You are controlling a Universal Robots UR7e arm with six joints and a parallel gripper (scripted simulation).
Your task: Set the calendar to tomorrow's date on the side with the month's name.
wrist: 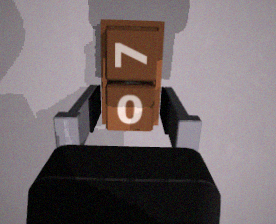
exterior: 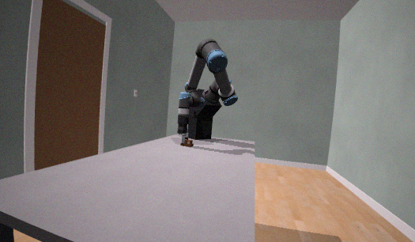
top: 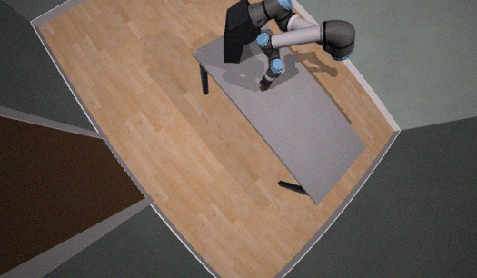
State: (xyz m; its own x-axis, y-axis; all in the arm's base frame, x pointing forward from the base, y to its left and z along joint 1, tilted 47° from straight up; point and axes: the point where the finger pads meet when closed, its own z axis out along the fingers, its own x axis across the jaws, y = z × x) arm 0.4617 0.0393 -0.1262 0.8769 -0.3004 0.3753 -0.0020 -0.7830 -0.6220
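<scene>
Now: hand 1 cm above the brown wooden cube. The rest, counted from my hand: calendar tray (2 cm to the left, 3 cm below).
</scene>
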